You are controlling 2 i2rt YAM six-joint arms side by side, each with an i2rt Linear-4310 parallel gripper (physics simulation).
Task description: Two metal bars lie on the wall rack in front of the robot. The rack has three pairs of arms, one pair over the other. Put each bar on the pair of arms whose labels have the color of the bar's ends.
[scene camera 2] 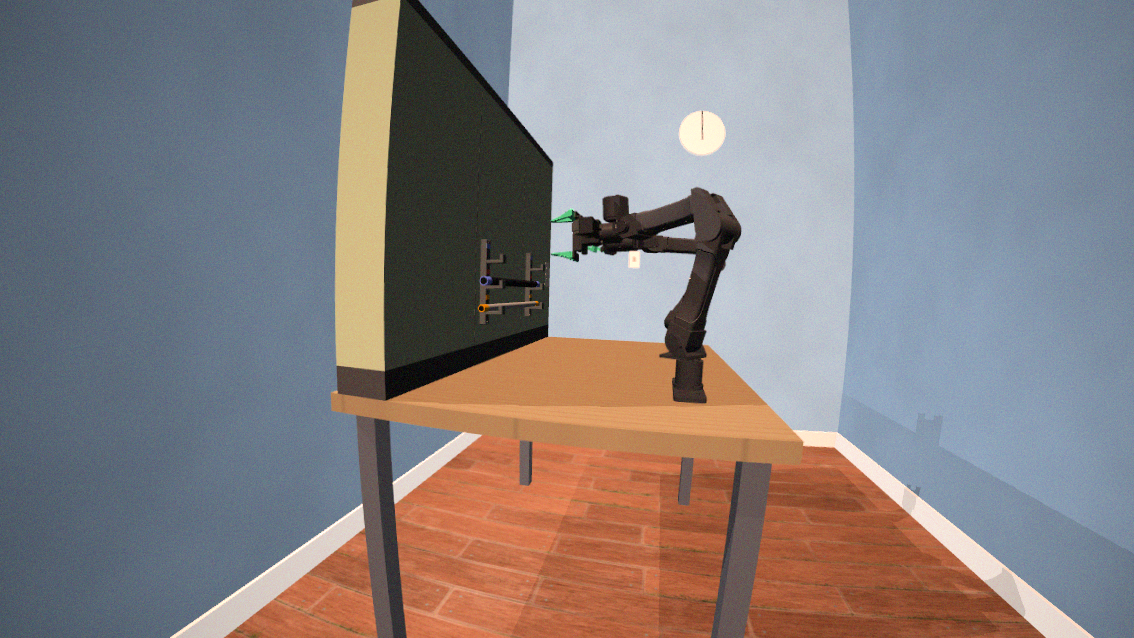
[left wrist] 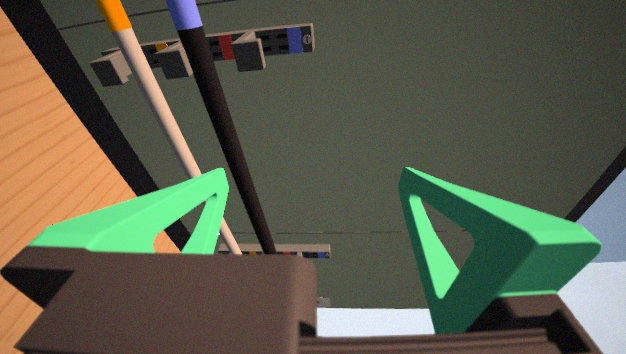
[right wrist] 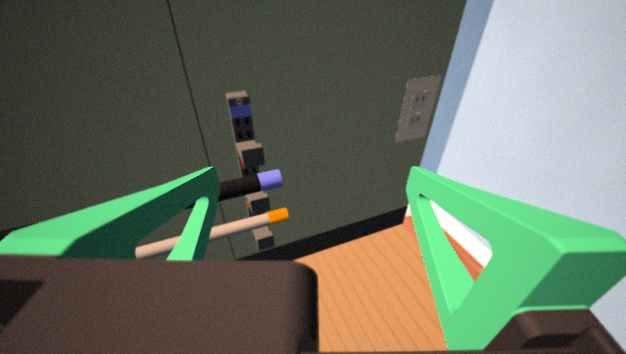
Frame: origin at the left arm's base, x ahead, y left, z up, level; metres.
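Where they show: left gripper, fingertip midpoint: (scene camera 2: 551,238) (left wrist: 313,177); right gripper, fingertip midpoint: (right wrist: 313,177); left arm's base at its link origin: (scene camera 2: 687,391).
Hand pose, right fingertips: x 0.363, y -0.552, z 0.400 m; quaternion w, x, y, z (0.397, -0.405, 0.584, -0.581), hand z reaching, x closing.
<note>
Each offset is from my right fingertips to the centre of the thing. "*": to the spot under its first point. Level surfaces: height alone.
The wall rack {* 0.219 m ahead, 0.432 m left, 0.061 m down} (scene camera 2: 484,249) (left wrist: 308,47) (right wrist: 237,95) has blue labels at the top, red in the middle and orange-yellow lowest. A black bar {0.204 m ahead, 0.222 m left, 0.153 m down} (scene camera 2: 515,281) (left wrist: 220,115) (right wrist: 240,186) with blue ends lies on the middle pair of arms. A thin pale bar {0.207 m ahead, 0.222 m left, 0.231 m down} (scene camera 2: 511,305) (left wrist: 160,105) (right wrist: 240,226) with orange ends lies on the lowest pair. The top pair holds no bar. My left gripper (scene camera 2: 555,237) (left wrist: 313,177) is open and empty, above and out in front of the bars. My right gripper (right wrist: 313,177) is open and empty, apart from the bars, near their right ends; it is mostly hidden in the scene view.
The dark green board (scene camera 2: 444,182) (left wrist: 450,100) (right wrist: 100,100) carries the rack and stands along the table {0.400 m down} (scene camera 2: 602,372) (left wrist: 50,125) (right wrist: 360,300). A socket plate {* 0.249 m ahead, 0.291 m right, 0.094 m down} (right wrist: 417,107) is on the board, right of the rack. The left arm stands nearest the scene camera, partly covering the right.
</note>
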